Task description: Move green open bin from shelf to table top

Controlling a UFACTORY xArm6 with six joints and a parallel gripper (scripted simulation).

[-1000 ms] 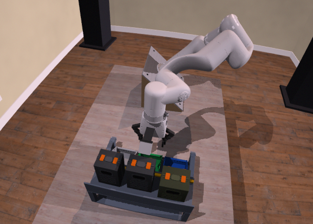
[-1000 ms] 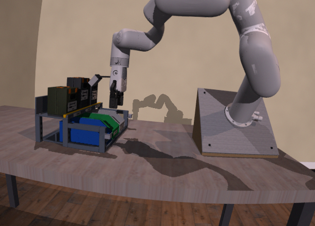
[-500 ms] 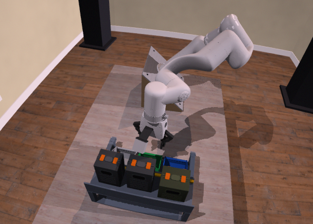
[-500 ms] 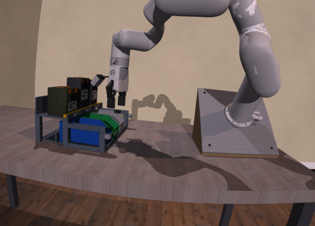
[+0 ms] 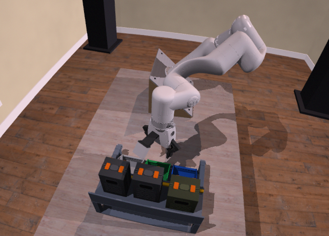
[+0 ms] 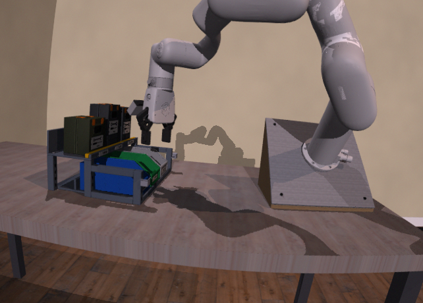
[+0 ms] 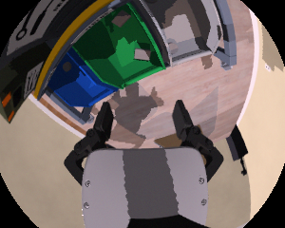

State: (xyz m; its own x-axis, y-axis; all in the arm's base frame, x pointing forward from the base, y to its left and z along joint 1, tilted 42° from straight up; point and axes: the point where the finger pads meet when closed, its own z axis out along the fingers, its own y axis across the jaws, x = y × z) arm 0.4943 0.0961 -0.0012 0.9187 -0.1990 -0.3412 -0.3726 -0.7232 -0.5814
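Now: the green open bin 9 cm below my hand, 8 cm ahead of it and 1 cm to the left of it. The rest, counted from my hand: grey bin (11 cm to the right, 9 cm below, 9 cm ahead); olive box (17 cm ahead, 13 cm to the left, 1 cm above); blue bin (12 cm to the left, 9 cm below, 7 cm ahead).
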